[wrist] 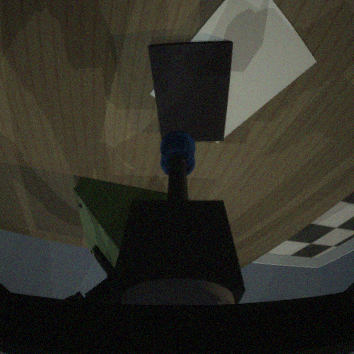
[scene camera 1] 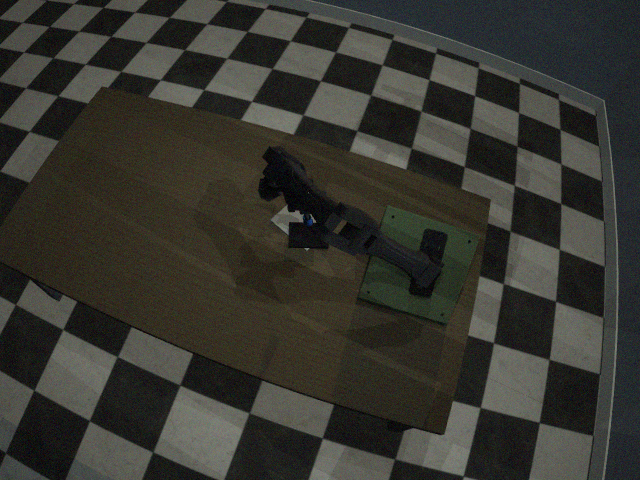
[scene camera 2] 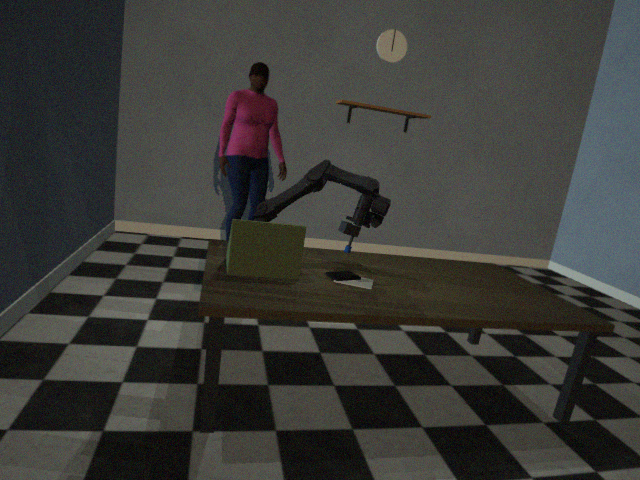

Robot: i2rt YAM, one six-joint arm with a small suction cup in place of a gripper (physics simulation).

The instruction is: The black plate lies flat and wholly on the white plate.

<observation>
My suction cup (wrist: pixel 174 140) carries nothing. The cup hangs 11 cm from the middle of a black plate (scene camera 1: pixel 300 236), above it. I also see a white plate (wrist: pixel 267 53).
The black plate also shows in the wrist view (wrist: pixel 190 79).
</observation>
